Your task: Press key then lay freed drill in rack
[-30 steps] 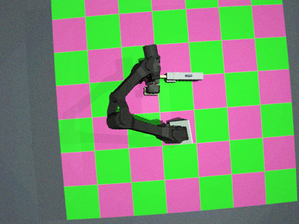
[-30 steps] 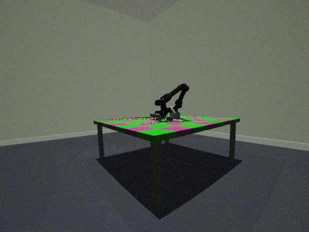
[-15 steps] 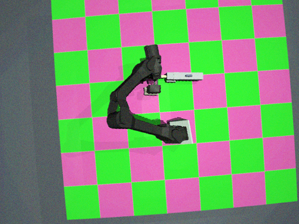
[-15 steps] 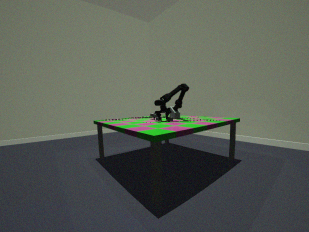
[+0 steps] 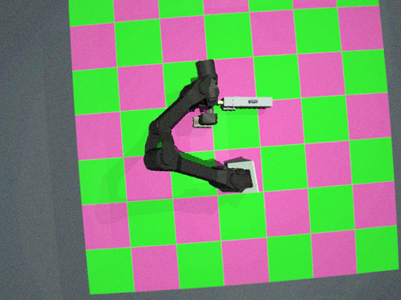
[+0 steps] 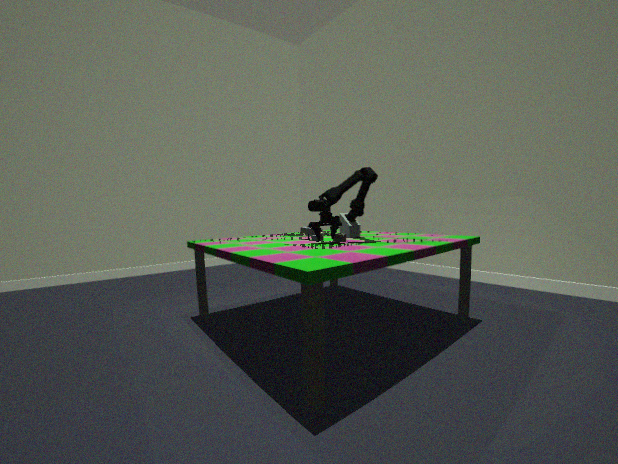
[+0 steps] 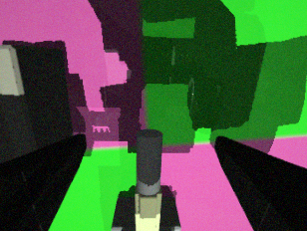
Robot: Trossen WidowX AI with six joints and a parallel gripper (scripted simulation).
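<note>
The drill is 40 mm to the right of my gripper tip, 40 mm above it and 10 mm behind it. The rest, counted from my gripper tip: small dark pin 170 mm to the right, 40 mm behind, 40 mm above; grey holder block 140 mm to the right, 30 mm behind, 30 mm above; rack 70 mm behind, 40 mm to the left, 10 mm above.
</note>
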